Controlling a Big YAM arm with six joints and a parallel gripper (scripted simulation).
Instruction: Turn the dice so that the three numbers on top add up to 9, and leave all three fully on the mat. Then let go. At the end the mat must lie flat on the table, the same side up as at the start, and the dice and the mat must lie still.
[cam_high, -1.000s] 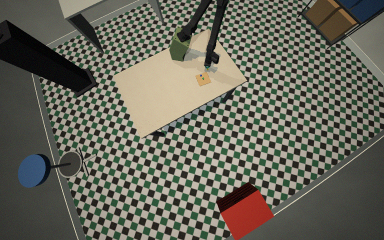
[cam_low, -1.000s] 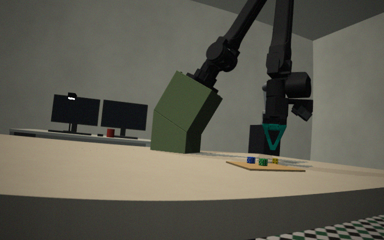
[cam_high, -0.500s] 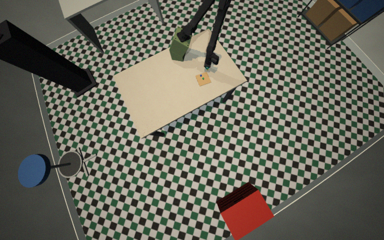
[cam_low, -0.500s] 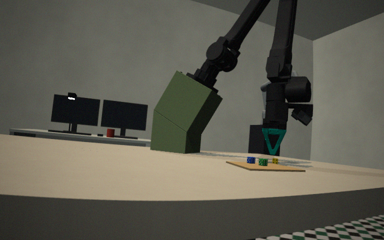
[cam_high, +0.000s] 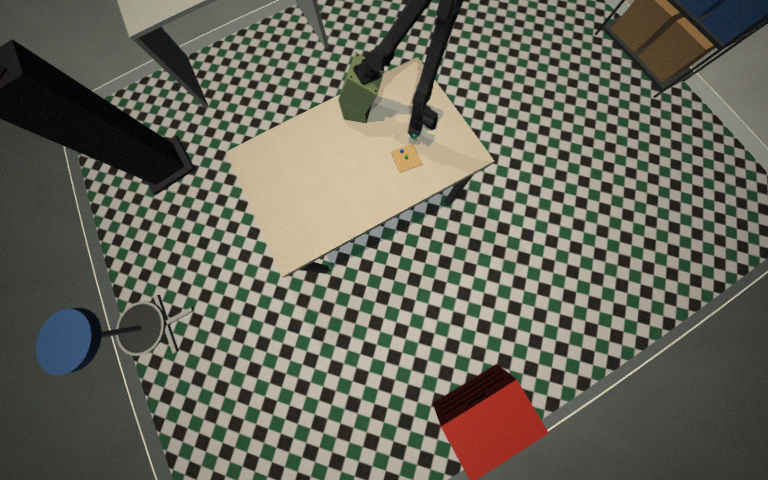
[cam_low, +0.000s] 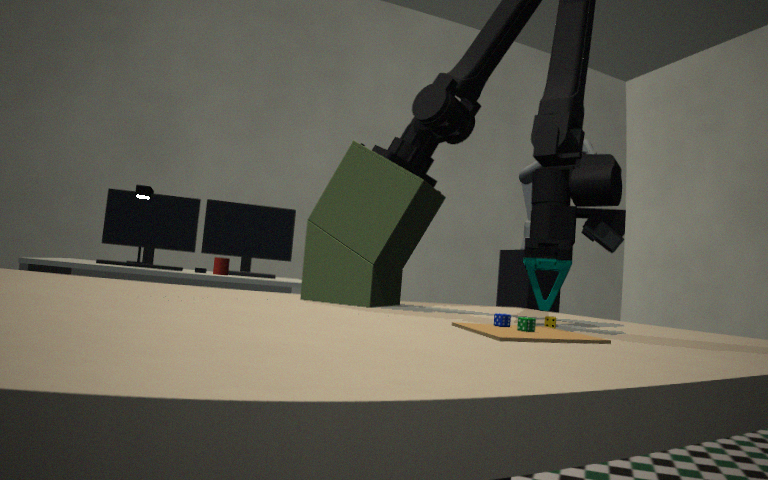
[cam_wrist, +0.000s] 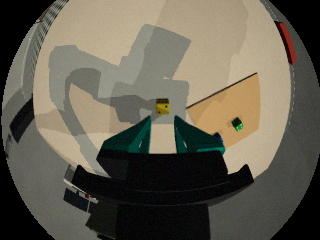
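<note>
The yellow die lies 10 mm ahead of my hand, 10 mm to the left of it and 20 mm below it. Also, from my hand: blue die: 30 mm ahead, 110 mm to the right, 20 mm below; then green die: 80 mm ahead, 110 mm to the right, 20 mm below; then mat: 80 mm ahead, 110 mm to the right, 30 mm below.
</note>
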